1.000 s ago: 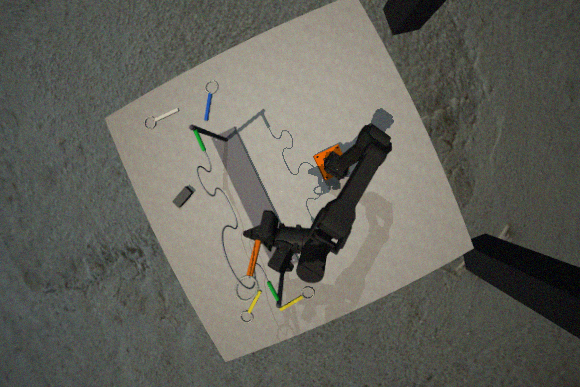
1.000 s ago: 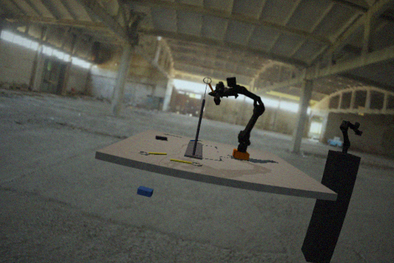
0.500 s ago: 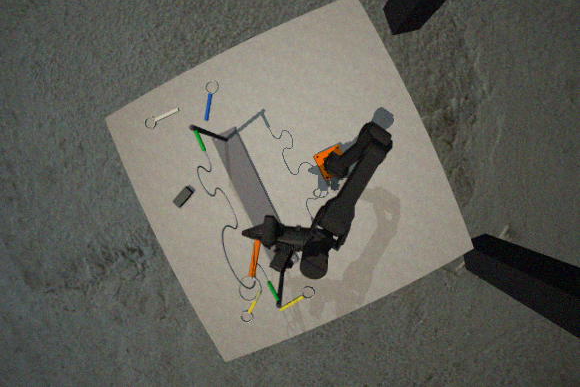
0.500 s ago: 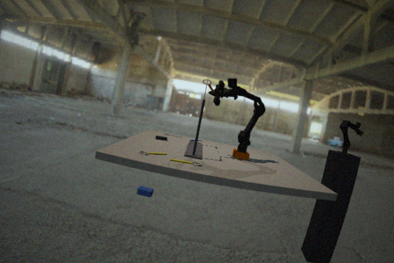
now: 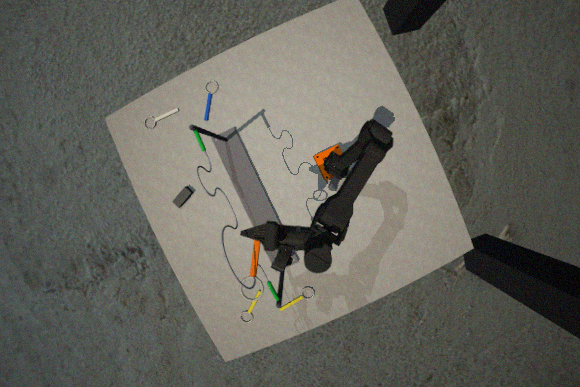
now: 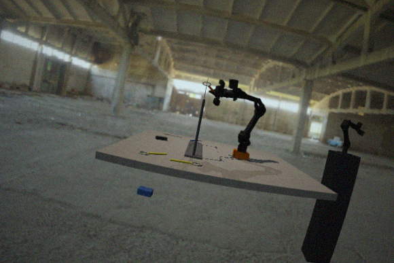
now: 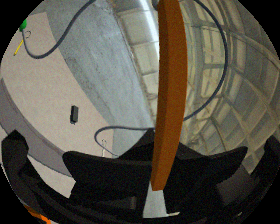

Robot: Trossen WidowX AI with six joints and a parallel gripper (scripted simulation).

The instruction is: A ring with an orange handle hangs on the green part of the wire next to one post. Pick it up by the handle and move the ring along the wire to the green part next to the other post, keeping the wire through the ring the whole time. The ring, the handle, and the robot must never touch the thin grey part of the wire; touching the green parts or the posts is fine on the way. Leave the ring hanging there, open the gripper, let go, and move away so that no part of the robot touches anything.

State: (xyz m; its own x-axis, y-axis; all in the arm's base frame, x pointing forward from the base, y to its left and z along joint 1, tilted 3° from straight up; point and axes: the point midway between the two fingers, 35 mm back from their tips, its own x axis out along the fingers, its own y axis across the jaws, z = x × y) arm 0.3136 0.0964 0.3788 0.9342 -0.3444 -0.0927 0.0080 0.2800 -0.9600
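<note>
The orange-handled ring is 9 cm to the left of my gripper tip, 3 cm above it and 1 cm behind it. The rest, counted from my gripper tip: white-handled ring 49 cm to the right, 44 cm below, 35 cm ahead; then blue-handled ring 51 cm to the right, 44 cm below, 9 cm ahead; then dark block 43 cm below, 33 cm ahead, 13 cm to the right.
</note>
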